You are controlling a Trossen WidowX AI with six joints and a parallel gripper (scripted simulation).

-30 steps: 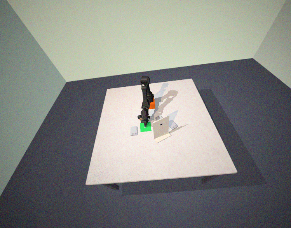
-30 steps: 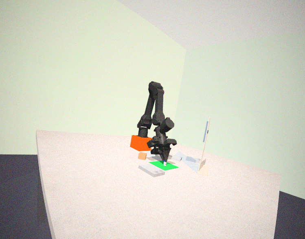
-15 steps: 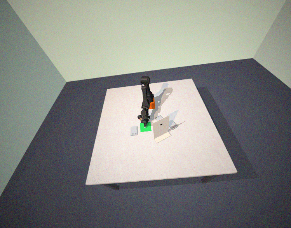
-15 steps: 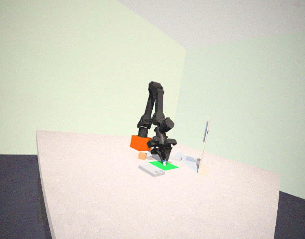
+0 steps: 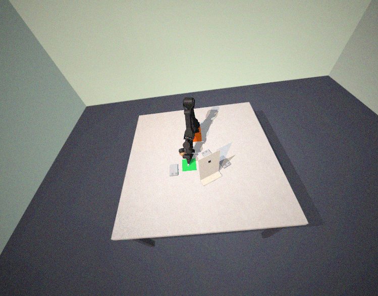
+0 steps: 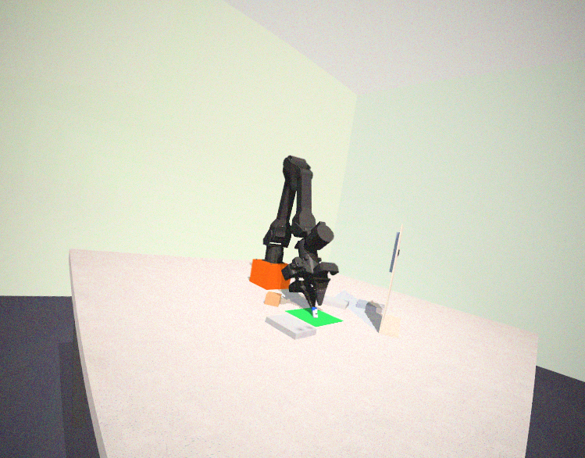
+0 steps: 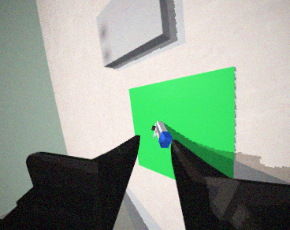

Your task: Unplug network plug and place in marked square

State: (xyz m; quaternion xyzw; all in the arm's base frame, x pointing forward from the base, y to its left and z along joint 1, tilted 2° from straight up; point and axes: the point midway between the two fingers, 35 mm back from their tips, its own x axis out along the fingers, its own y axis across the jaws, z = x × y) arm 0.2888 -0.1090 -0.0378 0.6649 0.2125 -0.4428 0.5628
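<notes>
Now: the blue network plug 10 mm to the right of my gripper tip and 10 mm below it. From my gripper tip the other things lie so: small tan cube 130 mm behind, 40 mm to the right, 10 mm below; then green marked square 30 mm below; then panel 150 mm to the left, 150 mm ahead, 110 mm above.
</notes>
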